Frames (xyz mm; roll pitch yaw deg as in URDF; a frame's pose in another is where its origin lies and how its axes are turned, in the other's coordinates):
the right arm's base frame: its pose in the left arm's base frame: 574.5 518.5 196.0 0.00 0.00 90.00
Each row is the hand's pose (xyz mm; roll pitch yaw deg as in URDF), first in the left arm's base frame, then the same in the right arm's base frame.
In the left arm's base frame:
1: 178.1 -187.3 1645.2 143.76 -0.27 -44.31
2: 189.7 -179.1 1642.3 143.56 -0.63 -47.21
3: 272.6 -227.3 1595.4 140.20 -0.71 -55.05
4: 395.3 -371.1 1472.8 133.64 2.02 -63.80
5: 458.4 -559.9 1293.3 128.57 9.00 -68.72
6: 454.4 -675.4 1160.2 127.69 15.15 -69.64
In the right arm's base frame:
1: -705.8 396.4 1449.2 143.76 -0.27 -134.31
2: -697.6 384.8 1446.3 143.56 -0.63 -137.21
3: -745.8 301.9 1399.4 140.20 -0.71 -145.05
4: -889.6 179.2 1276.8 133.64 2.02 -153.80
5: -1078.4 116.1 1097.3 128.57 9.00 -158.72
6: -1193.9 120.1 964.2 127.69 15.15 -159.64

